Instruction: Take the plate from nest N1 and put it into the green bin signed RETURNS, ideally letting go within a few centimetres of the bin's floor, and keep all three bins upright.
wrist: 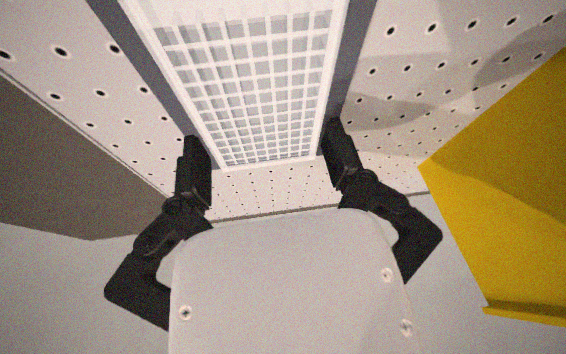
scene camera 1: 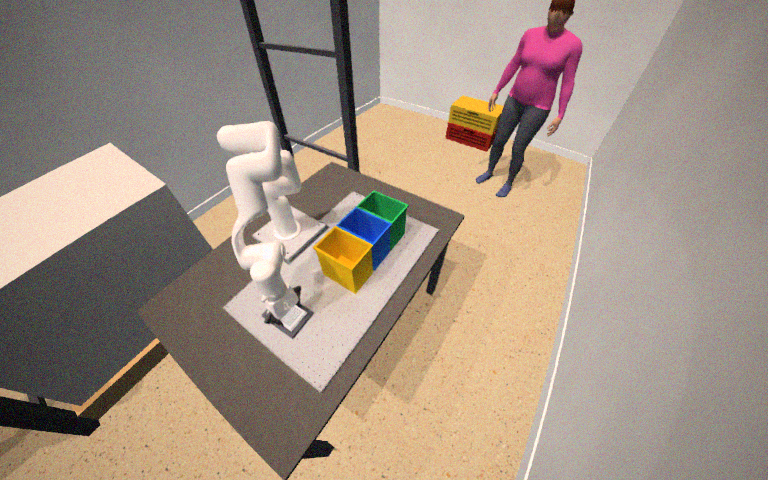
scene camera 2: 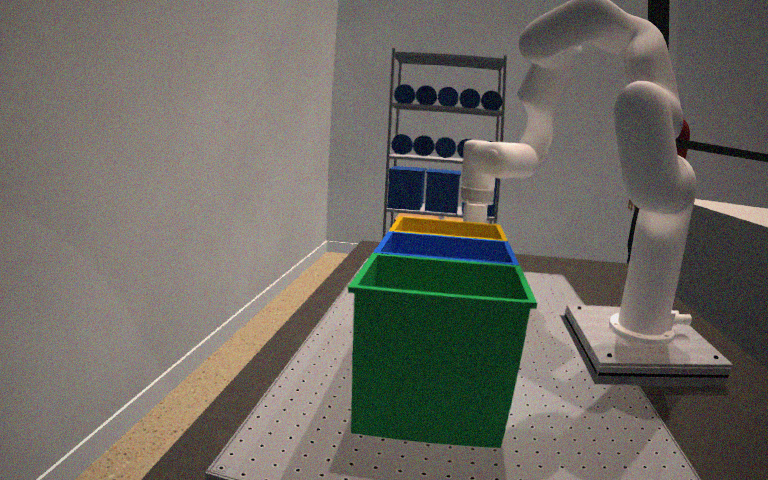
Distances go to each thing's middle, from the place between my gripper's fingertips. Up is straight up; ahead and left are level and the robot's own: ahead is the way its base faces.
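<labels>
Positions from my hand: green bin (scene camera 2: 437, 344), 540 mm to the left, 80 mm ahead, 60 mm above; yellow bin (scene camera 1: 346, 259), 270 mm to the left, 70 mm ahead, 60 mm above; blue bin (scene camera 2: 395, 243), 410 mm to the left, 70 mm ahead, 60 mm above. Relative to the gridded plate (wrist: 256, 87), my hand is 10 mm above and 20 mm past.
</labels>
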